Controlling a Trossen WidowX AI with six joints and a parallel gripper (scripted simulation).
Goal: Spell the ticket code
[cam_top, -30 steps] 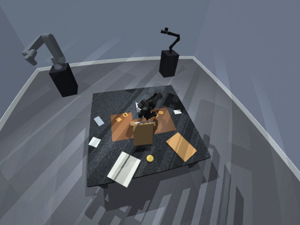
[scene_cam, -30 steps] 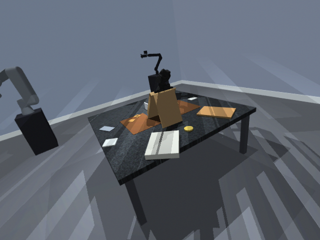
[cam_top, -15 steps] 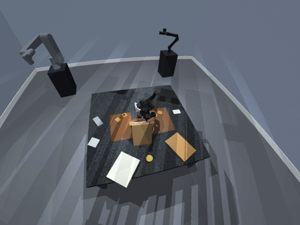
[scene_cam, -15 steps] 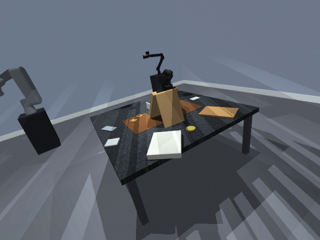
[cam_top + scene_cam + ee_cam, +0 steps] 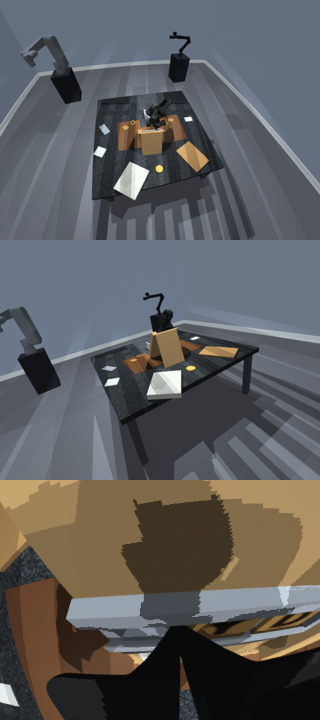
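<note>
My gripper tip is 90 mm above the white ticket, 60 mm past it and 10 mm to the right of it. Also, from my gripper tip: white box (370 mm ahead, 350 mm to the right, 150 mm below); then brown mat (170 mm below, 150 mm behind, 10 mm to the right); then flat tan slab (330 mm ahead, 290 mm to the left, 160 mm below).
</note>
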